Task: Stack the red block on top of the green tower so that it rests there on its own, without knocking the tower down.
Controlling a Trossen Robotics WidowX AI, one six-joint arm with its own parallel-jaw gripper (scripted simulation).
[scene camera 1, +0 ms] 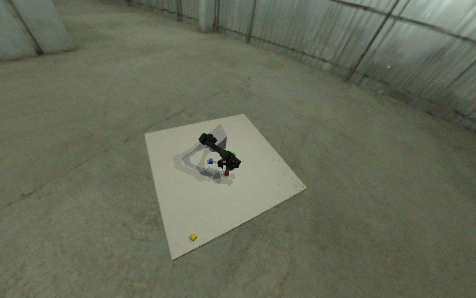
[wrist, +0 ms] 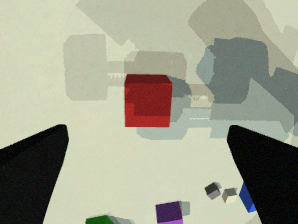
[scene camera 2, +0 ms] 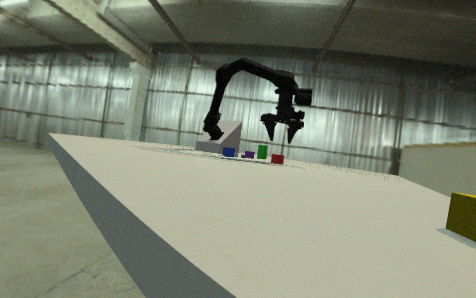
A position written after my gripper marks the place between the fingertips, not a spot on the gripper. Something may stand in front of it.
Observation:
My gripper [scene camera 2: 280, 142] is open and holds nothing. Further things: a red block [wrist: 147, 97].
My gripper shows as well in the wrist view [wrist: 150, 134].

